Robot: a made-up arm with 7 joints. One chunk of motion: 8 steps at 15 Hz.
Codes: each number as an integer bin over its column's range. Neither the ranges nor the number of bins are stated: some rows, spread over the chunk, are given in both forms.
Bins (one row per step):
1: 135 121 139 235 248 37
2: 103 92 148 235 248 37
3: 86 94 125 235 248 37
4: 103 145 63 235 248 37
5: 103 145 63 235 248 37
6: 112 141 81 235 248 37
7: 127 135 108 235 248 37
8: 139 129 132 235 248 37
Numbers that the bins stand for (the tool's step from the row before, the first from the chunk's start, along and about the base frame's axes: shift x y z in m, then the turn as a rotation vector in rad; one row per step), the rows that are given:
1: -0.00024 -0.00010 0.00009 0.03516 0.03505 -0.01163
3: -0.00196 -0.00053 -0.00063 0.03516 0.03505 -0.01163
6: -0.00105 0.00021 -0.00287 0.03516 0.03505 -0.01163
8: -0.00009 0.00002 -0.00027 0.03516 0.03505 -0.01163
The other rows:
2: -0.00136 -0.00056 0.00055 0.03516 0.03505 -0.01163
4: -0.00136 0.00027 -0.00379 0.03516 0.03505 -0.01163
5: -0.00136 0.00027 -0.00379 0.03516 0.03505 -0.01163
7: -0.00052 0.00012 -0.00149 0.03516 0.03505 -0.01163

